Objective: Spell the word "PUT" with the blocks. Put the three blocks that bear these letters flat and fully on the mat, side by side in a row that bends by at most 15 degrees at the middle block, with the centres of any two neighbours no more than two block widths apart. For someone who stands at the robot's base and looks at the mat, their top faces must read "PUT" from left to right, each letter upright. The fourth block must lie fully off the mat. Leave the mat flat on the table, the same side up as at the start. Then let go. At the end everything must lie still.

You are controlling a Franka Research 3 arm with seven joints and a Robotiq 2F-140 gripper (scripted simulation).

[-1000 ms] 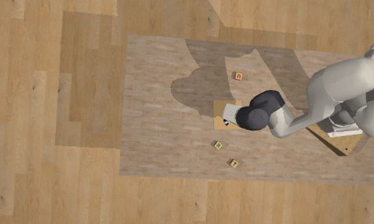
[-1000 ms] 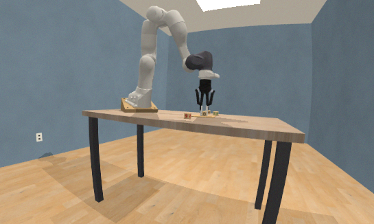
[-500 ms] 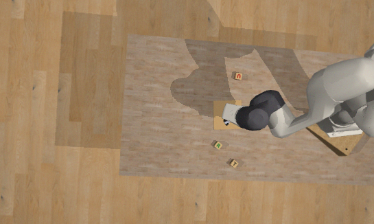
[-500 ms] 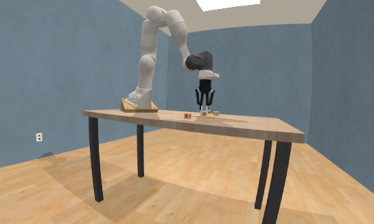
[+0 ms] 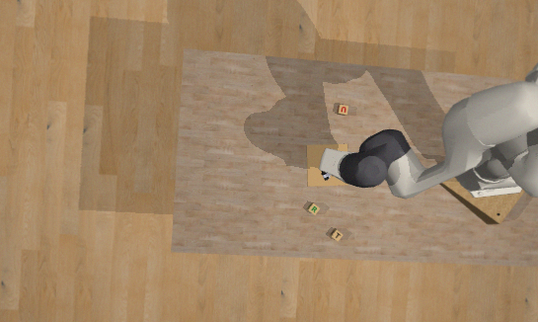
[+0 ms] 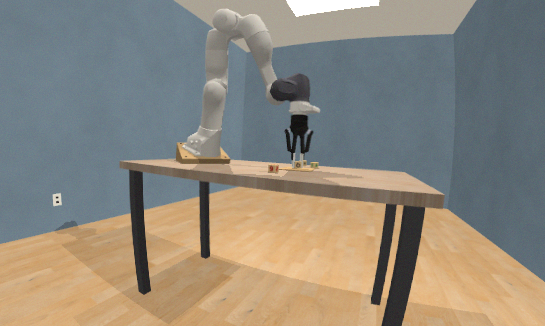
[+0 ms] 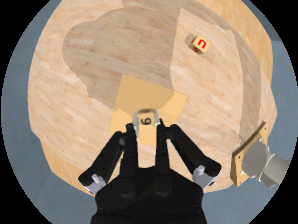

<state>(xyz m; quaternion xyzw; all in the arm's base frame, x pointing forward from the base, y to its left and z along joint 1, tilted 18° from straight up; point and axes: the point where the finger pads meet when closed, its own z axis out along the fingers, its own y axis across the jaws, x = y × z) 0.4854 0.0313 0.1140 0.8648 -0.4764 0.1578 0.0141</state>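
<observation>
The tan mat is 40 mm below my hand. Round my hand: green P block: 40 mm ahead, 150 mm to the left, 30 mm below; block marked 6: 20 mm below; red U block: 30 mm behind, 190 mm to the right, 30 mm below.
</observation>
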